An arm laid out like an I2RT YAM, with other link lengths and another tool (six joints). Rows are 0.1 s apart.
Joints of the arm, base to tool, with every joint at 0 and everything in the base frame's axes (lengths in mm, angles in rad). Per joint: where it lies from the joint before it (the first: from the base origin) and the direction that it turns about. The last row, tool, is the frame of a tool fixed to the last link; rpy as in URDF.
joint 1: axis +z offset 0 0 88.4
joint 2: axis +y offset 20 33.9 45.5
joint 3: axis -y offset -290.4 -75.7 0
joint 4: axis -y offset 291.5 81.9 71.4
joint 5: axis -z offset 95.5 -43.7 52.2
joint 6: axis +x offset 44.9 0 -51
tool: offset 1 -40 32 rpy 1.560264 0.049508 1.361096
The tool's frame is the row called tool.
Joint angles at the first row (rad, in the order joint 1, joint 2, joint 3, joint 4, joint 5, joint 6):
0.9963, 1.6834, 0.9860, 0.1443, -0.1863, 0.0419
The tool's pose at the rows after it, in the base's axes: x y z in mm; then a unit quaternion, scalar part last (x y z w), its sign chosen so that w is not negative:
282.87 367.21 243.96 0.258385 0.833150 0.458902 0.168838
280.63 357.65 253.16 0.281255 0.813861 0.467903 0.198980
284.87 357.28 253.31 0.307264 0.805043 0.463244 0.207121
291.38 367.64 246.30 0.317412 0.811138 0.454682 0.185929
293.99 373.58 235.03 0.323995 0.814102 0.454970 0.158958
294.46 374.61 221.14 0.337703 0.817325 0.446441 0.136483
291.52 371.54 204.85 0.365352 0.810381 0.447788 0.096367
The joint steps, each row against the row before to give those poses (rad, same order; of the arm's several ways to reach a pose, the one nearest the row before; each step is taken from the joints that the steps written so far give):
0.0000, -0.0114, 0.0026, -0.0135, 0.0441, -0.0020
0.0023, -0.0324, -0.0271, 0.0397, 0.0750, 0.0204
-0.0014, 0.0132, 0.0162, -0.0014, 0.0426, 0.0374
-0.0001, 0.0462, 0.0467, -0.0289, -0.0240, 0.0346
0.0000, 0.0323, 0.0093, 0.0125, -0.0403, 0.0365
0.0000, 0.0221, -0.0053, 0.0031, -0.0232, 0.0422
0.0013, 0.0095, -0.0335, 0.0437, -0.0395, 0.0905

